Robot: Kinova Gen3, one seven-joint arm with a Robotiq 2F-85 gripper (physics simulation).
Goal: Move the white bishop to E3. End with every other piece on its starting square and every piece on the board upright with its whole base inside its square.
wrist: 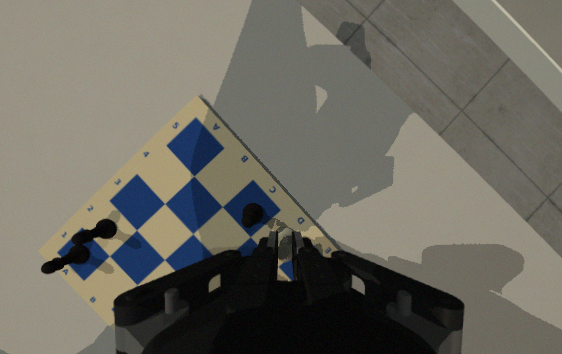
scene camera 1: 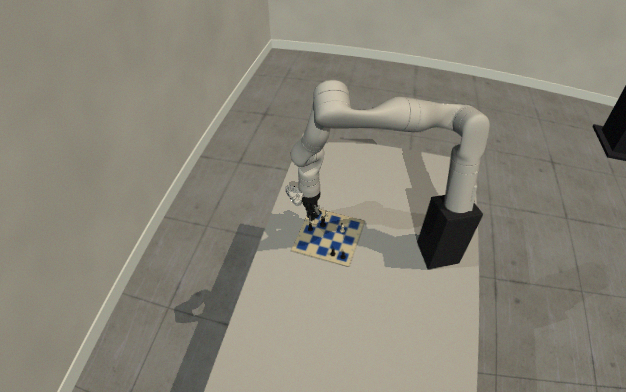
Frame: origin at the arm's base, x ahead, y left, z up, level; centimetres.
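Seen in the pictures: gripper, between the fingertips: [wrist: 284,243] [scene camera 1: 311,218]; arm's base, origin of its link: [scene camera 1: 457,204].
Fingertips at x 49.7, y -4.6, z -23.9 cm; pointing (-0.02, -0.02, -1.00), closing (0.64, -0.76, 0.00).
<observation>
Pixels of each thing's middle, then the offset from my fingertips to it. "spot": a spot on its surface instead.
- white bishop, middle of its body: [wrist: 284,247] dx -0.3, dy -0.3, dz -0.2 cm
- chessboard, middle of its body: [wrist: 194,260] [scene camera 1: 328,235] dx -7.8, dy +4.8, dz -2.7 cm
- blue square E3, a spot on its surface: [scene camera 1: 335,220] spot: dx -9.0, dy -2.6, dz -2.4 cm
- white piece, middle of its body: [scene camera 1: 342,228] dx -12.4, dy +1.7, dz -0.8 cm
My gripper [scene camera 1: 313,220] [wrist: 284,243] is shut on the white bishop [wrist: 285,245], over the D5 area of the chessboard [scene camera 1: 320,257] [wrist: 192,107]. The pale head shows between the fingertips in the wrist view; the fingers hide much of its shape and base, and I cannot tell whether it touches the board. The blue square E3 [scene camera 1: 335,220] shows no piece on it in the scene view; it is hidden by the gripper in the wrist view.
A black piece [scene camera 1: 310,227] [wrist: 252,214] stands on C5, close beside the fingers. Another black piece [scene camera 1: 323,222] stands near D4. A white piece [scene camera 1: 342,228] stands around D2. Two black pieces [scene camera 1: 333,252] [scene camera 1: 343,255] stand on A2 and A1.
</observation>
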